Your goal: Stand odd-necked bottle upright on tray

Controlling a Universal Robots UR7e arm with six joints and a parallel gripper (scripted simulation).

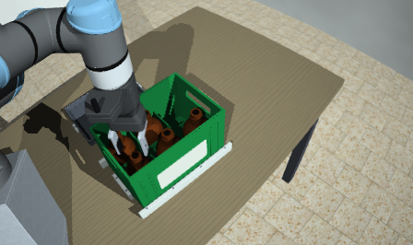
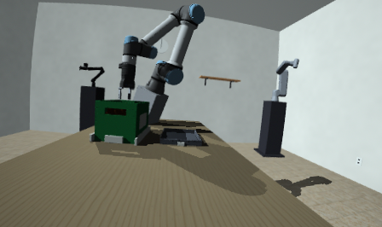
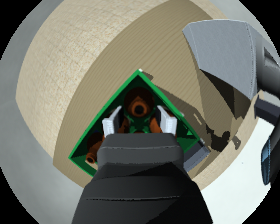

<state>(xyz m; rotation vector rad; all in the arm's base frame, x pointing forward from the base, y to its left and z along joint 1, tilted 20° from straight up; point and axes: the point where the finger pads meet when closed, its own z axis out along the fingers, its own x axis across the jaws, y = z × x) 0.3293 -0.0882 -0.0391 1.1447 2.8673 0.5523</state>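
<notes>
My gripper is now 110 mm above the crate, 90 mm short of it and 50 mm to the right of it. The rest, counted from my hand: dark grey tray 330 mm to the left, 190 mm below, 50 mm ahead.
</notes>
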